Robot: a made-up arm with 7 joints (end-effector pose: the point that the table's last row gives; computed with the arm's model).
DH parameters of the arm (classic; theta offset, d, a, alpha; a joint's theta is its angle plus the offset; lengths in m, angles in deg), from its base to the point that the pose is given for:
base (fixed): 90 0.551 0.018 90
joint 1: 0 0.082 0.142 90
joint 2: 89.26 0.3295 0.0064 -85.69
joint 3: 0 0.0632 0.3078 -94.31
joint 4: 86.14 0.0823 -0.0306 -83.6
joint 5: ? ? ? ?
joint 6: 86.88 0.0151 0.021 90
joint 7: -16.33 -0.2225 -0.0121 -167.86
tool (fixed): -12.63 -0.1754 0 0
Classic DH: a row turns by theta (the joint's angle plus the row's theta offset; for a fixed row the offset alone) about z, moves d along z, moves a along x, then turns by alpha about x.
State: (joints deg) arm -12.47 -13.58 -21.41 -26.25 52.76 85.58 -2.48
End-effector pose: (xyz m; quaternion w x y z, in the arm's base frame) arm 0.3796 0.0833 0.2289 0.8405 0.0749 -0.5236 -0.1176
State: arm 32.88 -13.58 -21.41 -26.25 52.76 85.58 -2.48
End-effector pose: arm 0.3796 0.2931 0.3711 0.7466 0.3931 -0.4378 -0.3104
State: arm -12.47 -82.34 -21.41 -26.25 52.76 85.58 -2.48
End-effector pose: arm 0.1979 0.3596 0.1678 0.8223 0.3362 -0.2884 0.3572
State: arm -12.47 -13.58 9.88 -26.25 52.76 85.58 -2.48
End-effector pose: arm 0.3251 0.0893 0.3707 0.6731 0.1776 -0.7112 -0.0980
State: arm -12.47 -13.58 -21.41 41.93 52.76 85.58 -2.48
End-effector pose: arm 0.4462 0.0572 0.2112 0.8261 0.4691 -0.2347 0.2059
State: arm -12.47 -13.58 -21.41 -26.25 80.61 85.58 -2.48
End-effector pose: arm 0.3871 0.1064 0.2240 0.8859 -0.0684 -0.4549 0.0598
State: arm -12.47 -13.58 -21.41 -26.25 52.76 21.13 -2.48
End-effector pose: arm 0.4196 0.0602 0.2577 0.9659 0.2303 -0.0057 -0.1185
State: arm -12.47 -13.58 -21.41 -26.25 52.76 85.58 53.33
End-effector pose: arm 0.3941 0.0752 0.2612 0.6370 0.3126 -0.5117 -0.4844
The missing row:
joint 5: 0 -0.0082 -0.0461 -96.4
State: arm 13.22 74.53 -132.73 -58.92 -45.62 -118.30 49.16
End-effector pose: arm -0.0309 0.3769 0.0015 0.3245 -0.8225 -0.3875 0.2610
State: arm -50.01 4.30 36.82 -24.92 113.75 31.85 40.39
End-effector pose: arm 0.2538 0.0671 0.4909 0.6997 -0.2768 -0.6260 -0.2047
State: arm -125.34 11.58 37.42 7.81 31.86 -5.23 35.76
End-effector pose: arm 0.2410 0.0531 0.6010 0.8662 -0.4812 -0.1260 0.0482
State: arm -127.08 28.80 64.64 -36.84 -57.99 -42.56 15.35
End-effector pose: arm 0.0820 -0.0060 0.6444 0.6596 -0.0639 0.3306 0.6719
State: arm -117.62 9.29 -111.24 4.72 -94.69 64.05 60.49
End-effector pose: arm -0.0390 -0.5380 0.7577 0.2848 -0.4349 0.7792 0.3502
